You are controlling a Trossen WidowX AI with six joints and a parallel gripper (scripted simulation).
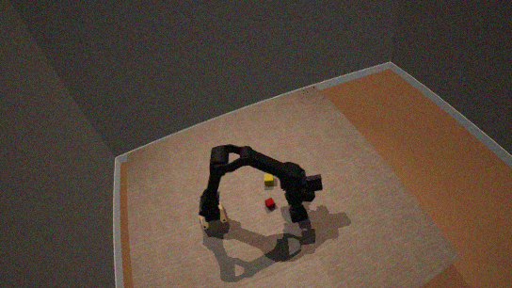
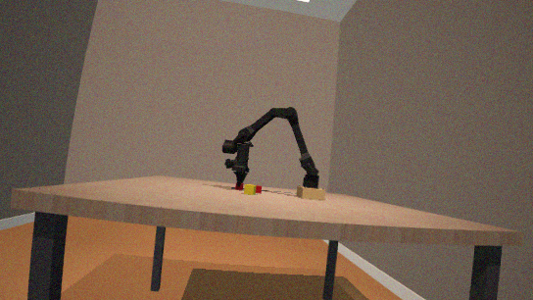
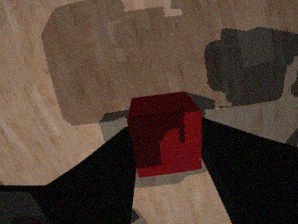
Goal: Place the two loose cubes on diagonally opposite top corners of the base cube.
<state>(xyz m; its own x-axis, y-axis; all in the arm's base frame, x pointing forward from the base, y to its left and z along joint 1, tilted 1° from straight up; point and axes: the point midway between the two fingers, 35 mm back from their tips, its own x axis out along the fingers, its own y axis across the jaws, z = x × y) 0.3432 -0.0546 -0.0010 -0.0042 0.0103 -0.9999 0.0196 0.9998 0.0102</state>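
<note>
The yellow cube is 70 mm behind my gripper tip and 180 mm to the left of it.
</note>
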